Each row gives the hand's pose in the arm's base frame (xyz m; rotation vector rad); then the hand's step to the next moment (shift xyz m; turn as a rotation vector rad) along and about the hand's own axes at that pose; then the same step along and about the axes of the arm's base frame.
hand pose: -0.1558 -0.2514 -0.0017 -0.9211 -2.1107 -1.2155
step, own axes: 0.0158 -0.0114 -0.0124 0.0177 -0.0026 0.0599
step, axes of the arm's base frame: -0.0174 -0.0105 0.0111 -0.0196 0.0572 -0.0158
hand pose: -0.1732 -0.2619 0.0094 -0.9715 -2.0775 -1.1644
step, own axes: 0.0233 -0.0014 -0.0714 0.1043 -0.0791 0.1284
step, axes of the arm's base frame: -0.0060 -0.0557 0.0500 -0.1397 0.1173 -0.0186
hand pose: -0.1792 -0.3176 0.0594 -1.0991 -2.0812 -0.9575
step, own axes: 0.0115 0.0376 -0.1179 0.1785 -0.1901 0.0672
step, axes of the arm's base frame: 0.0463 -0.0752 0.0874 -0.2608 0.0558 0.0371
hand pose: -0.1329 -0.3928 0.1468 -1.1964 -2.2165 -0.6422
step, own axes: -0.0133 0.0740 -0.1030 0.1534 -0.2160 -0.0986
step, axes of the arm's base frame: 0.0931 -0.0362 0.0793 -0.2334 -0.0763 0.1400
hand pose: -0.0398 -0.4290 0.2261 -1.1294 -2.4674 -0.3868
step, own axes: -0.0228 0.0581 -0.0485 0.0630 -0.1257 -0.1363
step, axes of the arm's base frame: 0.0698 0.0023 0.0371 -0.1013 -0.0936 0.1390
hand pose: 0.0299 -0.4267 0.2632 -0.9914 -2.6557 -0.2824
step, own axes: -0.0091 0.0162 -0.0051 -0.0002 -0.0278 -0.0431
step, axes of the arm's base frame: 0.0183 0.0051 0.0030 -0.0096 -0.0329 0.0381
